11 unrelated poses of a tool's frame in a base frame.
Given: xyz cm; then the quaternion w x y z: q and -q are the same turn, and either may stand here.
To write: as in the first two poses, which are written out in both.
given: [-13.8 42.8 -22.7 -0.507 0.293 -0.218 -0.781]
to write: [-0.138 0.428 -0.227 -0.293 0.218 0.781 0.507]
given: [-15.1 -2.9 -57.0 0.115 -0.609 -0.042 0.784]
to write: [-0.151 -0.029 -0.570 -0.609 -0.042 0.784 0.115]
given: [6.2 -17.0 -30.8 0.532 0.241 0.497 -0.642]
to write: [0.062 -0.170 -0.308 0.241 0.497 -0.642 0.532]
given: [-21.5 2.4 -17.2 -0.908 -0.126 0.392 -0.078]
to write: [-0.215 0.024 -0.172 0.126 -0.392 0.078 0.908]
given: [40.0 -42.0 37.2 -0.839 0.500 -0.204 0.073]
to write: [0.400 -0.420 0.372 -0.500 0.204 -0.073 0.839]
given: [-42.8 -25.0 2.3 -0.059 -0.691 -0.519 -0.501]
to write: [-0.428 -0.250 0.023 0.691 0.519 0.501 0.059]
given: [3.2 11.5 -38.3 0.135 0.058 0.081 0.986]
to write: [0.032 0.115 -0.383 0.058 0.081 0.986 0.135]
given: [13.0 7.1 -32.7 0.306 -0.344 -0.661 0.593]
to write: [0.130 0.071 -0.327 -0.344 -0.661 0.593 0.306]
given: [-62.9 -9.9 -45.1 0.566 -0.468 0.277 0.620]
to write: [-0.629 -0.099 -0.451 -0.468 0.277 0.620 0.566]
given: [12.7 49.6 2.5 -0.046 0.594 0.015 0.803]
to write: [0.127 0.496 0.025 -0.594 -0.015 -0.803 0.046]
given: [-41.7 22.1 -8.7 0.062 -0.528 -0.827 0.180]
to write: [-0.417 0.221 -0.087 -0.528 -0.827 0.180 0.062]
